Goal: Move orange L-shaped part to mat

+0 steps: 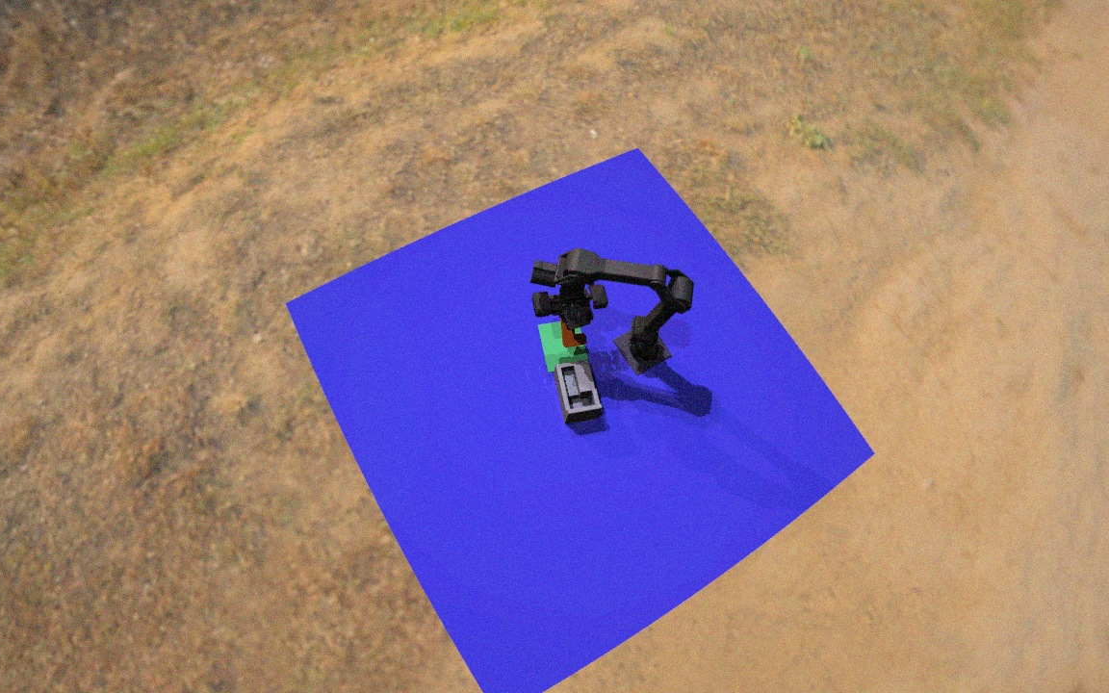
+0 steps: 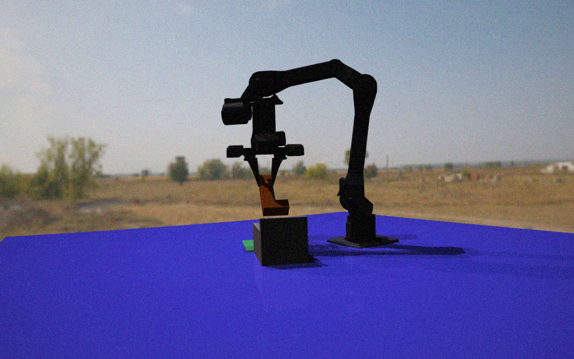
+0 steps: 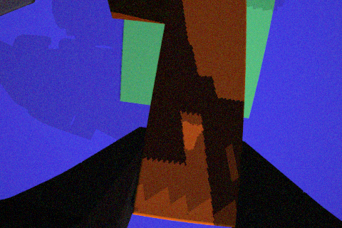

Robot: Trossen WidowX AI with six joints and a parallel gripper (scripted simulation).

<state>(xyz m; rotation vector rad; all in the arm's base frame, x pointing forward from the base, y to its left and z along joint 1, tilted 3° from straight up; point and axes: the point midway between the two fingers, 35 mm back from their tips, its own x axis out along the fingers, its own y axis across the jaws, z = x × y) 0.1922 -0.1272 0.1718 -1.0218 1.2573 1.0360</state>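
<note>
The green mat lies 20 mm to the left of my gripper tip and 160 mm below it. The rest, counted from my gripper tip: orange L-shaped part (10 mm behind, 40 mm to the left, 30 mm below).
</note>
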